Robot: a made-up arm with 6 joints. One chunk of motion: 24 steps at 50 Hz.
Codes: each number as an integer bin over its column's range. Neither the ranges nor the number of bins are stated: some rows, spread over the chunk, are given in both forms.
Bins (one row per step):
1: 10 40 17 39 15 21
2: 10 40 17 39 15 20
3: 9 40 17 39 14 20
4: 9 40 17 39 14 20
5: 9 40 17 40 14 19
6: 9 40 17 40 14 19
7: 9 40 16 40 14 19
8: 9 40 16 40 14 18
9: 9 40 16 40 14 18
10: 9 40 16 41 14 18
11: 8 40 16 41 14 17
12: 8 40 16 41 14 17
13: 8 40 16 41 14 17
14: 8 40 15 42 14 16
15: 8 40 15 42 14 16
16: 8 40 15 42 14 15
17: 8 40 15 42 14 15
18: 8 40 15 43 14 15
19: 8 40 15 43 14 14
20: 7 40 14 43 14 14
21: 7 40 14 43 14 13
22: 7 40 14 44 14 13
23: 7 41 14 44 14 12
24: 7 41 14 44 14 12
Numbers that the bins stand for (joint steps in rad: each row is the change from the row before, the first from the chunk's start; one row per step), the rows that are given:
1: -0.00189 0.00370 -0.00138 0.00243 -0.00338 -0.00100
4: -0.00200 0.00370 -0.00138 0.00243 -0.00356 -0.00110
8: -0.00200 0.00370 -0.00148 0.00262 -0.00356 -0.00129
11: -0.00211 0.00370 -0.00148 0.00281 -0.00356 -0.00138
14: -0.00211 0.00370 -0.00157 0.00300 -0.00356 -0.00148
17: -0.00211 0.00370 -0.00157 0.00300 -0.00356 -0.00157
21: -0.00222 0.00370 -0.00167 0.00319 -0.00356 -0.00176
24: -0.00222 0.00402 -0.00167 0.00338 -0.00356 -0.00186
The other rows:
2: -0.00189 0.00370 -0.00138 0.00243 -0.00338 -0.00110
3: -0.00200 0.00370 -0.00138 0.00243 -0.00356 -0.00110
5: -0.00200 0.00370 -0.00138 0.00262 -0.00356 -0.00119
6: -0.00200 0.00370 -0.00138 0.00262 -0.00356 -0.00119
7: -0.00200 0.00370 -0.00148 0.00262 -0.00356 -0.00119
9: -0.00200 0.00370 -0.00148 0.00262 -0.00356 -0.00129
10: -0.00200 0.00370 -0.00148 0.00281 -0.00356 -0.00129
12: -0.00211 0.00370 -0.00148 0.00281 -0.00356 -0.00138
13: -0.00211 0.00370 -0.00148 0.00281 -0.00356 -0.00138
15: -0.00211 0.00370 -0.00157 0.00300 -0.00356 -0.00148
16: -0.00211 0.00370 -0.00157 0.00300 -0.00356 -0.00157
18: -0.00211 0.00370 -0.00157 0.00319 -0.00356 -0.00157
19: -0.00211 0.00370 -0.00157 0.00319 -0.00356 -0.00167
20: -0.00222 0.00370 -0.00167 0.00319 -0.00356 -0.00167
22: -0.00222 0.00370 -0.00167 0.00338 -0.00356 -0.00176
23: -0.00222 0.00402 -0.00167 0.00338 -0.00356 -0.00186

